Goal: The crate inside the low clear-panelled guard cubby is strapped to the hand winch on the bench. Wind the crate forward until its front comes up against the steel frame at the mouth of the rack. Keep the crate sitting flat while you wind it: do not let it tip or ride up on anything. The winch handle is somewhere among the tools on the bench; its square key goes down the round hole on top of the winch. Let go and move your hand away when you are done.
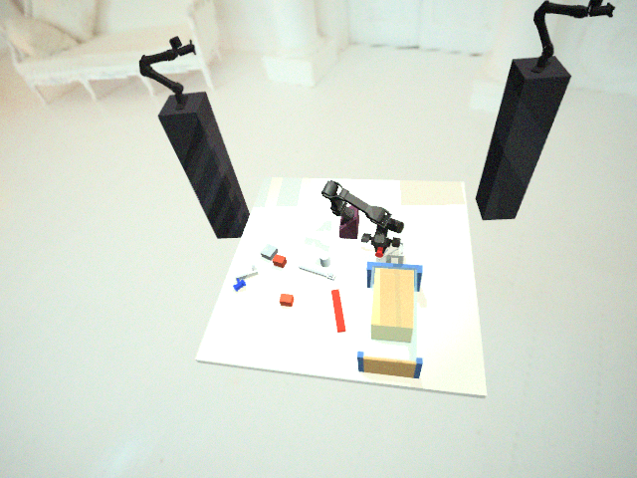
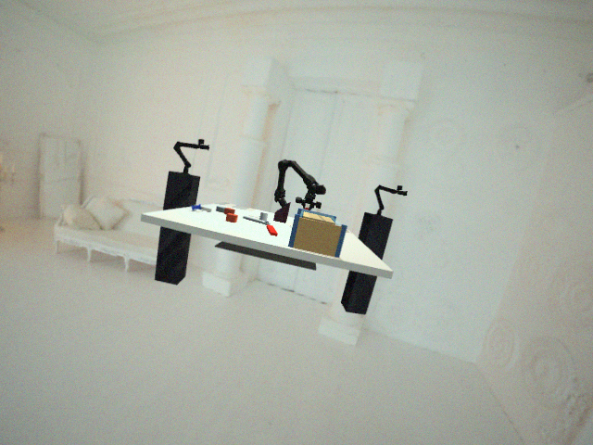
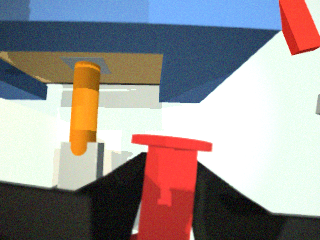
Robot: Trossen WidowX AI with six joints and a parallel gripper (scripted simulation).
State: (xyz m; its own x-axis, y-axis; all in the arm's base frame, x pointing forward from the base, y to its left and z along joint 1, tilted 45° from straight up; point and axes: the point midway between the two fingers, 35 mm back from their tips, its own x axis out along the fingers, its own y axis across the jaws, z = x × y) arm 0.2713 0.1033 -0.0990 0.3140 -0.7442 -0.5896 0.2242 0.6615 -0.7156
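The red grip is 20 mm behind my gripper tip. Also, from my gripper tip: hand winch: 100 mm below, 90 mm behind, 80 mm to the left; then blue steel frame: 90 mm ahead, 70 mm to the left, 20 mm below; then red-knobbed winch handle: 40 mm behind, 30 mm to the left, 30 mm below.
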